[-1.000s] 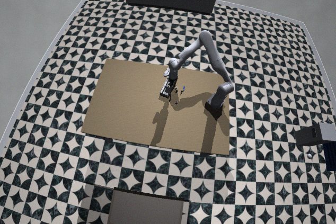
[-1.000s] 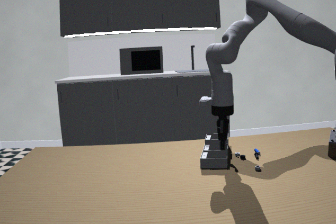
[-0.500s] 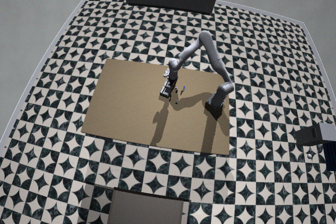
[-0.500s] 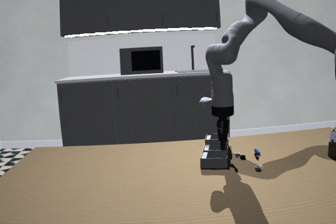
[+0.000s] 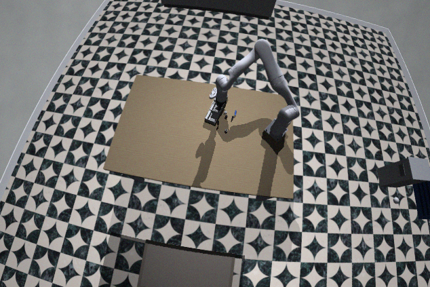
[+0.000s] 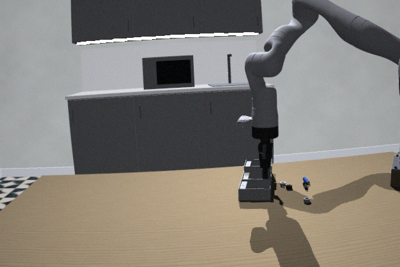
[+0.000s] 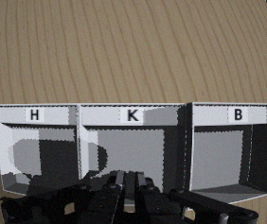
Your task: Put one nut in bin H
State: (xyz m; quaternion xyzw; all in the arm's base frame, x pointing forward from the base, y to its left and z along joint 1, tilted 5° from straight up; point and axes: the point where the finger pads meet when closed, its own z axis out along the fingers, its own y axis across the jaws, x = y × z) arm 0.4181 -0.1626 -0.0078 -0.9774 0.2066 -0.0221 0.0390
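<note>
The bin marked H is 20 mm ahead of my hand, 10 mm to the right of it and 10 mm below it. From my hand the other things lie so: black nut (50 mm behind, 50 mm to the left, 30 mm below); black bolt (100 mm behind, 60 mm to the left, 30 mm below).
</note>
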